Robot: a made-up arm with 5 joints.
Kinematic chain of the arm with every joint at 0, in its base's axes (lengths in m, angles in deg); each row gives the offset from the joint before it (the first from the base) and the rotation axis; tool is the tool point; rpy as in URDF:
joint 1: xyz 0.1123 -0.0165 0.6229 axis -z
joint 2: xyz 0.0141 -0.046 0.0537 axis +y
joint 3: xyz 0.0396 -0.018 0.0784 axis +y
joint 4: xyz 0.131 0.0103 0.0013 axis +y
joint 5: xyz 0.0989 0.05 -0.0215 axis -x
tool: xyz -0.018 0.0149 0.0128 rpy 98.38 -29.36 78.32
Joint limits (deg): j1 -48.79..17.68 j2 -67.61..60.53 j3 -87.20..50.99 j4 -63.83..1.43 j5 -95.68..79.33
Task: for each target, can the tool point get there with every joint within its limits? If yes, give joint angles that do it. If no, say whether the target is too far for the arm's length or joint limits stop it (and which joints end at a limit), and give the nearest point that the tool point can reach.
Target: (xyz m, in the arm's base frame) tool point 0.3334 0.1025 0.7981
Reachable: yes | joints -30.57 -6.37 2.58 -19.39 -67.84
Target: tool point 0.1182 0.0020 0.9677
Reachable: yes | joints -19.90 -23.52 -52.38 -58.54 54.37
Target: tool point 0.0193 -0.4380 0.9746
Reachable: no: too far | nearest point -0.0178 -0.1923 0.8638 | short by 0.272 m
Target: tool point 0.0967 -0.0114 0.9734
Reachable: yes | joints -15.54 -41.88 -47.05 -9.97 -8.85
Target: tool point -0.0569 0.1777 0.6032
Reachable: no: joint limits stop it (at a limit: joint 1, joint 2, joint 3, joint 4) | nearest point -0.1041 0.0632 0.7531 | short by 0.194 m
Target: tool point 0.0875 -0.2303 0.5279
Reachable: no: joint limits stop it (at a limit: joint 1, joint 3, joint 4, joint 5) | nearest point 0.1528 -0.0482 0.4900 | short by 0.197 m
